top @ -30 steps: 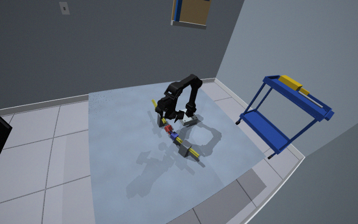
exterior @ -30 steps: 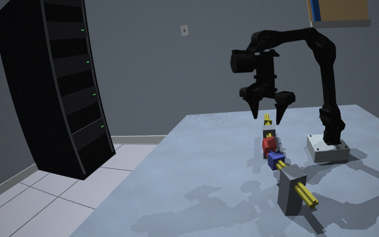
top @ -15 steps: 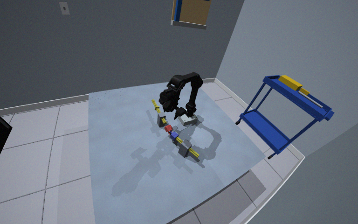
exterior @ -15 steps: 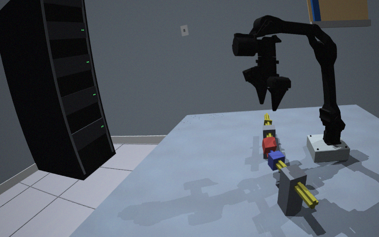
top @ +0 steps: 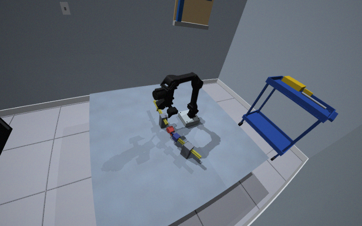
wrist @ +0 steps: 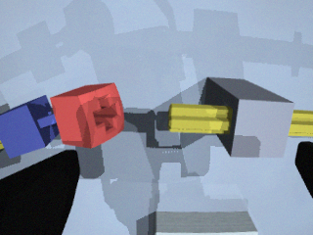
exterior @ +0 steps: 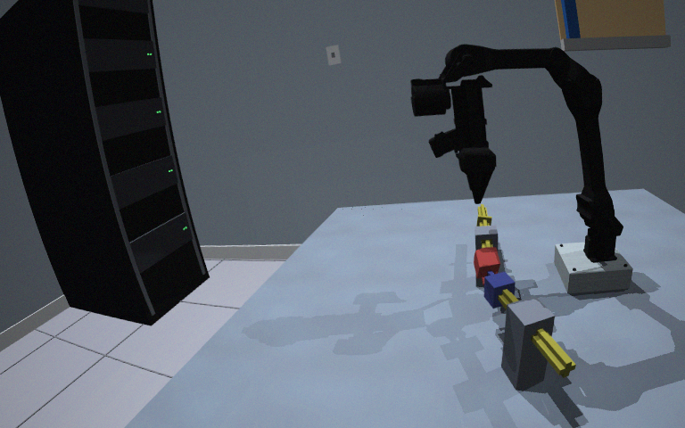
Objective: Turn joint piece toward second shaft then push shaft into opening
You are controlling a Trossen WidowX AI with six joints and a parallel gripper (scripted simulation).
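Now: gripper tip 1 cm past the joint piece, 7 cm to the right of it and 11 cm above it.
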